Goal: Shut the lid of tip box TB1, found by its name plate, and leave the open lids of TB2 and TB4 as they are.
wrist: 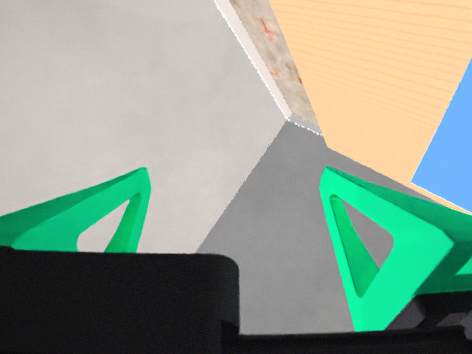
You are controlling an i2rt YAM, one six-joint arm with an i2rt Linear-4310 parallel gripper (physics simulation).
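Places are measured from the arm's base along level axes (x ahead, y left, z up), in centimetres.
Pixels of known places: gripper, fingertip midpoint: (235,177).
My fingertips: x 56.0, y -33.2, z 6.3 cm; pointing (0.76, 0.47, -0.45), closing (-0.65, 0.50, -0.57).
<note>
Behind a point stands the place of what it marks.
My gripper (235,177) @(x 56.0, y -33.2, z 6.3 cm) is open, its two green fingers wide apart in the lower half of the wrist view, with no object between them. Part of a flat blue surface (447,145) @(x 50.2, y 7.3, z -19.5 cm) shows at the right edge, above the right finger; I cannot tell what it belongs to. Tip boxes TB1, TB2 and TB4, their lids and their name plates cannot be made out in this view.
A light wood-grained surface (370,65) @(x 64.5, y -8.7, z -19.8 cm) fills the upper right. Beside it runs a strip of speckled stone-like top (287,65) with a pale edge (250,55). Light grey (125,90) and darker grey (270,200) surfaces lie beyond that edge, behind the fingers.
</note>
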